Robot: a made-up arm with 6 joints. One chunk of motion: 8 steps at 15 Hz.
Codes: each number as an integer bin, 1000 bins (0 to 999) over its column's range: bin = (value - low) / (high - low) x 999, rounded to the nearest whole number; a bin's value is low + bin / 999 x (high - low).
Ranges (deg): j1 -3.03..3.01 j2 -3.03..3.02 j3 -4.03..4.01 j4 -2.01..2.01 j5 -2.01..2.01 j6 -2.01..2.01
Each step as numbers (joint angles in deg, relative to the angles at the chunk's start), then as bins.
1 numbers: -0.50 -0.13 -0.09 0.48 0.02 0.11
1 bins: 418 479 490 619 504 527
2 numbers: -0.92 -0.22 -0.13 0.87 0.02 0.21
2 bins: 349 464 485 716 504 552
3 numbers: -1.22 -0.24 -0.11 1.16 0.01 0.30
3 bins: 299 461 487 788 502 574
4 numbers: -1.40 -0.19 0.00 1.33 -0.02 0.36
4 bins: 270 469 501 830 495 589
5 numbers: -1.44 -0.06 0.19 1.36 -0.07 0.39
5 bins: 263 490 524 837 482 596
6 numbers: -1.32 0.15 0.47 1.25 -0.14 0.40
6 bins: 283 525 559 810 465 599
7 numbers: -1.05 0.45 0.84 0.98 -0.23 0.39
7 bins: 327 575 605 743 442 596
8 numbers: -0.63 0.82 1.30 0.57 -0.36 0.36
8 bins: 397 636 662 641 410 589
